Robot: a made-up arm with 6 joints.
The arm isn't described. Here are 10 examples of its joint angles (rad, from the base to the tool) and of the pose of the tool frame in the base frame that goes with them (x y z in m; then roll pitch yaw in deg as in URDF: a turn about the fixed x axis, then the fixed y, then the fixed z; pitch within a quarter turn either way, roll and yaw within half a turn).
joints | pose
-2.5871 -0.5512 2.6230 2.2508 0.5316 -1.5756 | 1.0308 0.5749 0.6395 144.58 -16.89 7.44
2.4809 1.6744 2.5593 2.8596 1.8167 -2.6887 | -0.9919 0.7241 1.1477 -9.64 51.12 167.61
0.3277 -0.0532 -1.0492 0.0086 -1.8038 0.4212 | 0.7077 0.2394 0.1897 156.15 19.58 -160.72
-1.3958 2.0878 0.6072 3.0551 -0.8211 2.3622 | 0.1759 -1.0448 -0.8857 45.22 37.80 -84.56
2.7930 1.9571 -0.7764 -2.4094 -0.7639 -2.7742 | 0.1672 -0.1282 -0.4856 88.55 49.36 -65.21
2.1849 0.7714 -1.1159 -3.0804 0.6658 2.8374 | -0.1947 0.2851 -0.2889 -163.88 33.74 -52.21
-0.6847 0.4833 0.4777 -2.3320 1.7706 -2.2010 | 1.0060 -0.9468 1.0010 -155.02 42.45 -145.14
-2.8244 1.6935 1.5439 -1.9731 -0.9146 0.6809 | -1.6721 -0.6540 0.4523 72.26 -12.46 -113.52
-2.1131 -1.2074 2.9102 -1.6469 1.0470 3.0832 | 0.2665 0.6715 -0.3907 146.24 22.17 127.73
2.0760 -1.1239 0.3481 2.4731 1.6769 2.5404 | 0.0767 -0.3131 1.6059 38.01 10.51 157.76
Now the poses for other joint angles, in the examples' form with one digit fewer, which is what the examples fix.
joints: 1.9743 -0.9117 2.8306 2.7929 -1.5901 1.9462
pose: 0.371 -0.749 -0.112 42.6 49.8 81.1
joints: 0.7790 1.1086 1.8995 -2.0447 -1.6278 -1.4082
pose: 0.719 0.881 1.535 121.4 -16.3 156.9
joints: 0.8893 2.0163 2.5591 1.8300 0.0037 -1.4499
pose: 0.941 1.161 0.952 -21.9 -31.0 51.2
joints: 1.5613 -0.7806 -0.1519 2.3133 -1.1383 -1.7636
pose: 0.096 0.469 1.641 38.1 -48.0 -2.4
